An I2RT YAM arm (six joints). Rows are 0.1 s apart.
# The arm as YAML. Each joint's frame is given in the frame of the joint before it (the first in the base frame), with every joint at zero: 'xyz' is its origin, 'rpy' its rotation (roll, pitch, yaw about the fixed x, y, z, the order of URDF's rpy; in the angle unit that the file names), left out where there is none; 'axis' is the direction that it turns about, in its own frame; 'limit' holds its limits. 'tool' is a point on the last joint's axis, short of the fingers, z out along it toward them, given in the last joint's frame.
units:
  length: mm
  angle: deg
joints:
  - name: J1
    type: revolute
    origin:
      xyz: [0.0, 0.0, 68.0]
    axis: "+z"
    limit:
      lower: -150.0
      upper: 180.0
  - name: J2
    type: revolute
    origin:
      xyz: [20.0, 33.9, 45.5]
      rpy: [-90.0, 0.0, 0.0]
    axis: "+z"
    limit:
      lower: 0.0
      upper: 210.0
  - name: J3
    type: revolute
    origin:
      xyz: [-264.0, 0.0, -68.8]
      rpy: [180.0, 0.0, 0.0]
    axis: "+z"
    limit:
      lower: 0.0
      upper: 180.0
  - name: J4
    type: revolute
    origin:
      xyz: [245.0, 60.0, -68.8]
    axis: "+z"
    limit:
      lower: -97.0
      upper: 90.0
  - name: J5
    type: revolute
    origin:
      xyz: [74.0, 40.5, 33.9]
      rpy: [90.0, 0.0, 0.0]
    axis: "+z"
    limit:
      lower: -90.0
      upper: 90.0
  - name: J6
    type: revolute
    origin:
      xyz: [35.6, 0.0, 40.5]
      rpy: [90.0, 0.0, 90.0]
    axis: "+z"
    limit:
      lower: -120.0
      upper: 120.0
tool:
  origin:
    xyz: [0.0, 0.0, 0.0]
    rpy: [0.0, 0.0, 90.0]
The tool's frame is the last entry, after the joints.
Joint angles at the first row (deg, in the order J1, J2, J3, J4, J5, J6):
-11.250, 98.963, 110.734, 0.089, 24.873, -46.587
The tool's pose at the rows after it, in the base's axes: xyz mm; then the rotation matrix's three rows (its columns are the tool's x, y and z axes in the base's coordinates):
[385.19, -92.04, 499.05], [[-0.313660, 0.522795, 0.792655], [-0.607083, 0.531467, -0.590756], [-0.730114, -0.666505, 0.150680]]
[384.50, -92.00, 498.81], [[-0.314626, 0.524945, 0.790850], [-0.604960, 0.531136, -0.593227], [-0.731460, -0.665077, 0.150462]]
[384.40, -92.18, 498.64], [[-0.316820, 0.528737, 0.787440], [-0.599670, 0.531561, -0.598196], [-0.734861, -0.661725, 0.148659]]
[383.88, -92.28, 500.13], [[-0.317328, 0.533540, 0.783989], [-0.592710, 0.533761, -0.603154], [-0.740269, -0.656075, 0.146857]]
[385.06, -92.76, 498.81], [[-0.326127, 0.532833, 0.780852], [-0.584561, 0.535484, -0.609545], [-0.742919, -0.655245, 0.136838]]
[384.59, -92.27, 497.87], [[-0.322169, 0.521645, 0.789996], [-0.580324, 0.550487, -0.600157], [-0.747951, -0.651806, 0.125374]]
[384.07, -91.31, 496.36], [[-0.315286, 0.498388, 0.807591], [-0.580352, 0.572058, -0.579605], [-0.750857, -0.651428, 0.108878]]
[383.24, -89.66, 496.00], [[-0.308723, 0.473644, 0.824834], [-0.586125, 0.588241, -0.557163], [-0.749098, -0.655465, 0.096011]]
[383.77, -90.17, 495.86], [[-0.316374, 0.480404, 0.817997], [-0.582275, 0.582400, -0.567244], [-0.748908, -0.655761, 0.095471]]
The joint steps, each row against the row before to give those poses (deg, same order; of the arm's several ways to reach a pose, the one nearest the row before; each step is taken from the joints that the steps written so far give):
0.000, 0.354, 0.011, -1.936, 0.262, 0.094
0.000, -0.178, -0.269, 0.092, 0.177, 0.087
0.000, 0.002, 0.003, -0.090, 0.351, 0.262
0.000, 0.087, 0.521, -0.523, 0.352, 0.439
0.001, 0.263, 0.268, -0.617, 0.441, 0.352
-0.001, -0.174, -0.087, -0.878, -0.702, 0.787
0.000, -0.263, -0.175, -1.230, -1.491, 0.792
0.088, -0.264, -0.002, -1.145, -1.498, 0.268
0.000, 0.173, 0.176, -0.004, 0.699, -0.086

